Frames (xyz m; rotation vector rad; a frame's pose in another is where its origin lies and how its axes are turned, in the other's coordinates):
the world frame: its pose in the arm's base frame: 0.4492 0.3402 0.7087 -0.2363 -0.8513 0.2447
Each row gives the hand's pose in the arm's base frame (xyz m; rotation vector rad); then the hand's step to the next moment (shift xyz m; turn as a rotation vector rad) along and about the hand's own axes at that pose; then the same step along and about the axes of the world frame.
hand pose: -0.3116 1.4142 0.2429 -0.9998 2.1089 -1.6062
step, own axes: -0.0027 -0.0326 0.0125 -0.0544 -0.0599 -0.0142
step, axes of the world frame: 0.0280 -0.0210 -0.0006 0.0805 0.0161 -0.0014
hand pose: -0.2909 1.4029 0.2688 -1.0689 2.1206 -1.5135
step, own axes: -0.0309 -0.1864 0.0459 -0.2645 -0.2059 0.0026
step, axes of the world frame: 0.1702 -0.0940 -0.0034 0.3146 0.0760 -0.0873
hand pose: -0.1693 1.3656 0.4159 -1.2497 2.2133 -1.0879
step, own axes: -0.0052 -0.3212 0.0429 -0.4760 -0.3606 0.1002
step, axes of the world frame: 0.2545 -0.1984 -0.0302 0.5411 0.1137 -0.2469
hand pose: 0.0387 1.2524 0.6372 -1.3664 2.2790 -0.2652
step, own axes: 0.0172 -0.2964 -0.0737 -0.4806 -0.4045 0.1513
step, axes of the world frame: 0.1943 -0.2308 -0.0503 0.5570 0.1015 -0.3113
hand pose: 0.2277 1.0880 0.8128 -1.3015 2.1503 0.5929
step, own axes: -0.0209 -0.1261 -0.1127 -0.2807 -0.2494 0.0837
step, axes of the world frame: 0.0887 -0.1426 -0.0291 0.3312 0.0492 -0.1895
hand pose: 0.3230 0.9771 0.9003 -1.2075 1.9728 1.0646
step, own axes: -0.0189 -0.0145 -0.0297 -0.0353 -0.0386 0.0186
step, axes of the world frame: 0.0236 -0.0299 -0.0005 0.0431 0.0120 -0.0329
